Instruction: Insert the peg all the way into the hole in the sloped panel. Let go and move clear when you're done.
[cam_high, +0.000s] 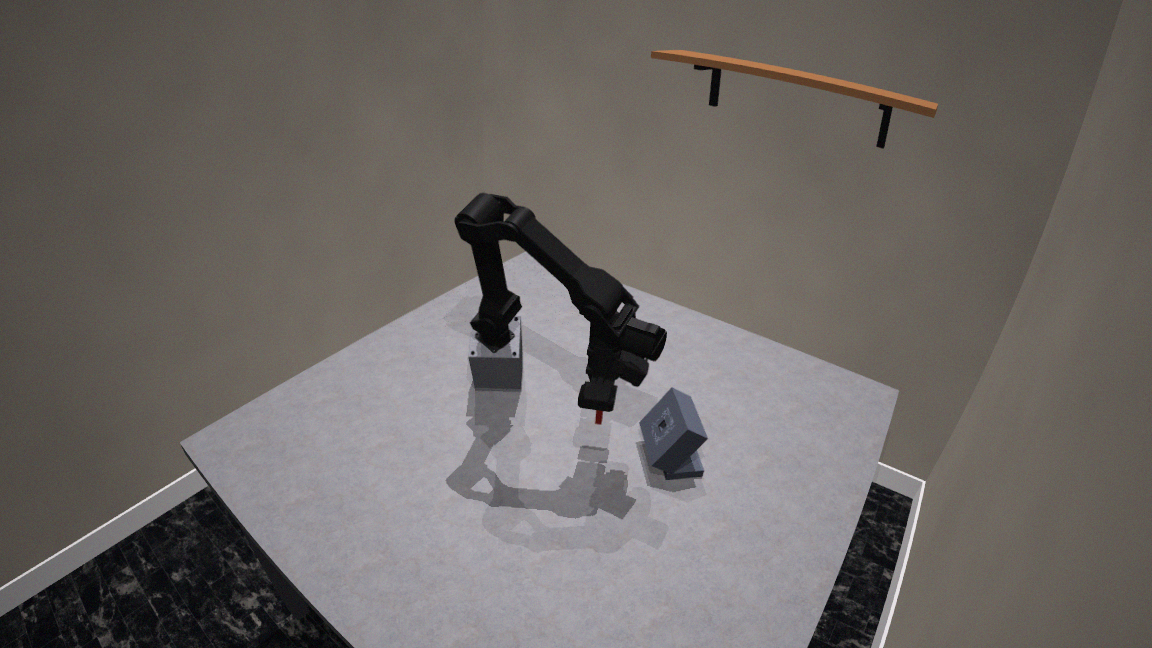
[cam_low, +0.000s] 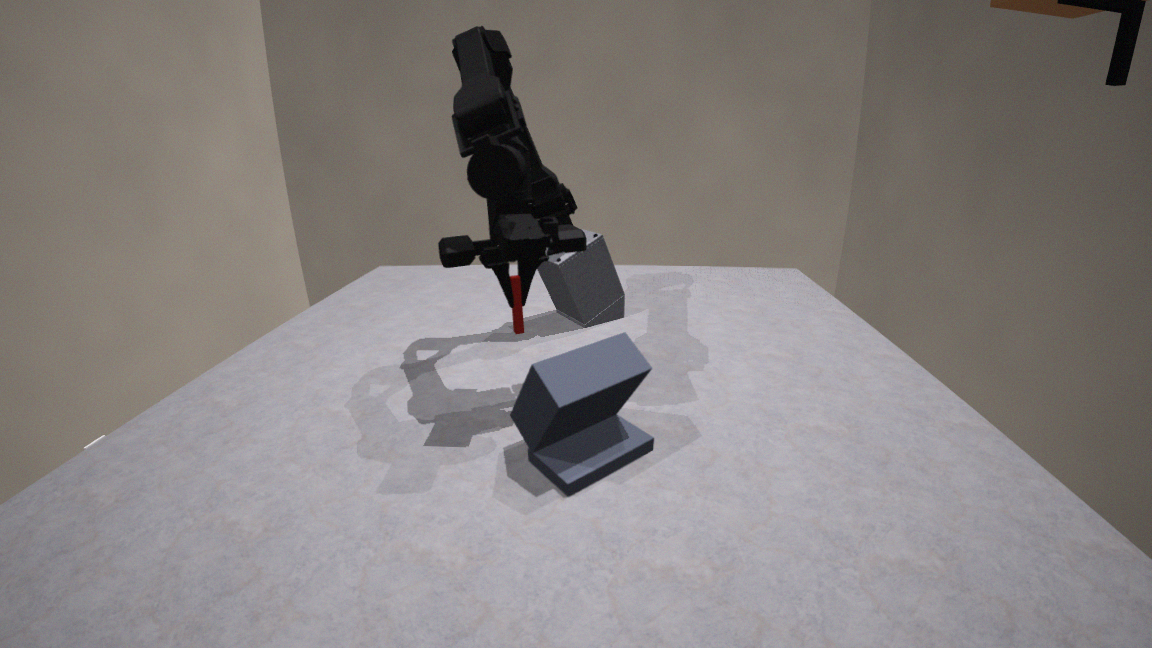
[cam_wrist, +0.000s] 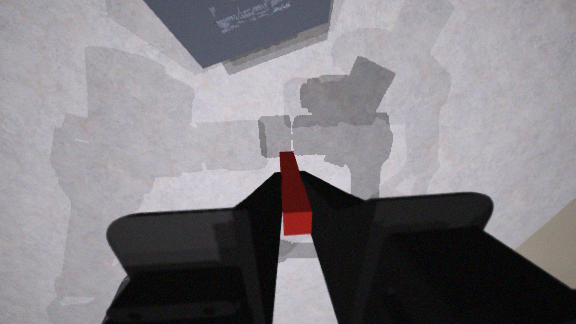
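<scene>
Now: hand 30 mm above the red square peg. Round my hand: flat foot plate (170 mm below, 130 mm ahead, 120 mm to the left).
</scene>
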